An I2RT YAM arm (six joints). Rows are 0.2 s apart.
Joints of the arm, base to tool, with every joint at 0 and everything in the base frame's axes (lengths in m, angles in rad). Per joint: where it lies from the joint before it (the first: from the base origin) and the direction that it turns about. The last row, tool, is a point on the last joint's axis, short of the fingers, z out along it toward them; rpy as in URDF.
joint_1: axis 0 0 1 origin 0.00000 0.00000 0.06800
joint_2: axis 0 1 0 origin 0.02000 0.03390 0.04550
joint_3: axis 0 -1 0 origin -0.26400 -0.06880 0.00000
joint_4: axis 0 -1 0 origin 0.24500 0.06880 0.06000
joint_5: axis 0 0 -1 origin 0.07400 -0.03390 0.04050
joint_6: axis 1 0 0 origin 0.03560 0.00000 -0.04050
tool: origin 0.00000 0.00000 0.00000 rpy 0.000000 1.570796 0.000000
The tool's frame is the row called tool.
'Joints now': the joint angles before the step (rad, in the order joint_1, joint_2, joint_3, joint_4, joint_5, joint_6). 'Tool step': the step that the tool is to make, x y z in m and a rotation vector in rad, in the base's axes. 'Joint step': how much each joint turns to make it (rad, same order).
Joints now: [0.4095, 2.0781, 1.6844, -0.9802, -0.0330, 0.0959]
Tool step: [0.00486, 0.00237, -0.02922, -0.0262, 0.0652, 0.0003]
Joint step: [0.0004, 0.0729, 0.0001, 0.0026, -0.0019, 0.0004]
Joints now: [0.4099, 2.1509, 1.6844, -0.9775, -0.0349, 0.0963]
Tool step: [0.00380, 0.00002, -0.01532, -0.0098, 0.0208, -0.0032]
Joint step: [-0.0034, 0.0382, 0.0001, 0.0152, 0.0007, -0.0003]
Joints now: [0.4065, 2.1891, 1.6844, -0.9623, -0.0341, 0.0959]
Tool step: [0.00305, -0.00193, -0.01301, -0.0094, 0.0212, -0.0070]
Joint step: [-0.0069, 0.0320, 0.0000, 0.0089, 0.0003, 0.0001]
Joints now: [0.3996, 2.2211, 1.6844, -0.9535, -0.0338, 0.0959]
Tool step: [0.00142, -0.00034, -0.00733, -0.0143, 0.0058, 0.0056]
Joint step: [-0.0012, 0.0180, 0.0000, 0.0068, 0.0104, -0.0076]
